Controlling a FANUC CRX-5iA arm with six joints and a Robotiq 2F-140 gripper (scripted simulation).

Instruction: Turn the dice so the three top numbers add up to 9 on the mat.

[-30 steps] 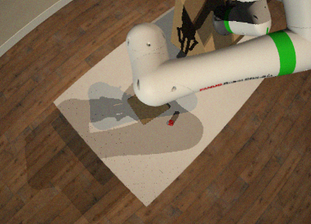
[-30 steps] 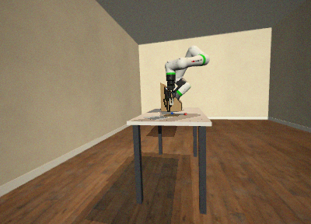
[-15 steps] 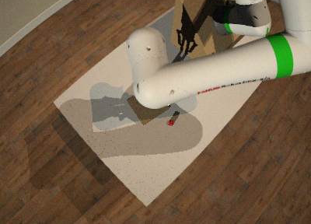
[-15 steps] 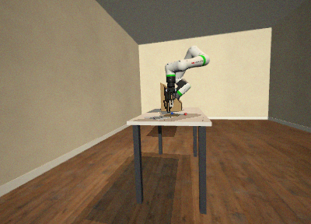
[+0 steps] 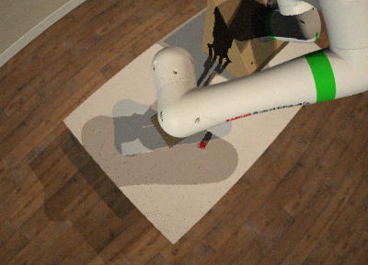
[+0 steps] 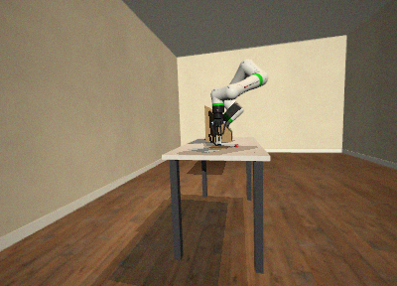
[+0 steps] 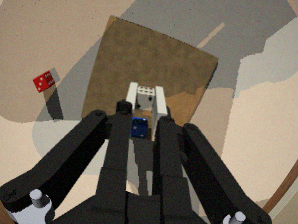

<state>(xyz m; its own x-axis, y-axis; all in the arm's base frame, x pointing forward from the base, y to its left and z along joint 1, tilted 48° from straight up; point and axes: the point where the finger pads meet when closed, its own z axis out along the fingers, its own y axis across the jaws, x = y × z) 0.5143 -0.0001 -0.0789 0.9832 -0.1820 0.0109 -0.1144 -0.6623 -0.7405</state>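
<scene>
Now: the mat 6 cm below my hand. From my hand the other things lie so: white die: 2 cm below; then blue die: 5 cm below, 5 cm behind, 1 cm to the left; then red die: 14 cm to the left, 5 cm below, 1 cm ahead.
</scene>
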